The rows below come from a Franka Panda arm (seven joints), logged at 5 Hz.
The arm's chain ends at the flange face. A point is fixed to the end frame.
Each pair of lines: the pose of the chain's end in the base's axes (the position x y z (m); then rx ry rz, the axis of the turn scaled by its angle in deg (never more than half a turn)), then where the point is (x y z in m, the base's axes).
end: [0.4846, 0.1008, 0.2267, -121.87, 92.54, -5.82]
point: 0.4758 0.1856 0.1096
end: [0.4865, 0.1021, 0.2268, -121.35, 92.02, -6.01]
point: 0.4788 0.1878 0.1104
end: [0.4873, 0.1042, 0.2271, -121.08, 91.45, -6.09]
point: 0.4801 0.1906 0.1111
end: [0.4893, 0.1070, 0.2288, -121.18, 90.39, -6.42]
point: 0.4825 0.1937 0.1130
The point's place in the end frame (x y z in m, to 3 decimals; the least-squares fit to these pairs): -0.056 0.038 0.128
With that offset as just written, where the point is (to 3 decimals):
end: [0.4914, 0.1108, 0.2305, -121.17, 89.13, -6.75]
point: 0.485 0.198 0.115
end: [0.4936, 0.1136, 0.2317, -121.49, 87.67, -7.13]
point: 0.487 0.201 0.116
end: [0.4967, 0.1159, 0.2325, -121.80, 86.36, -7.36]
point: 0.490 0.203 0.117
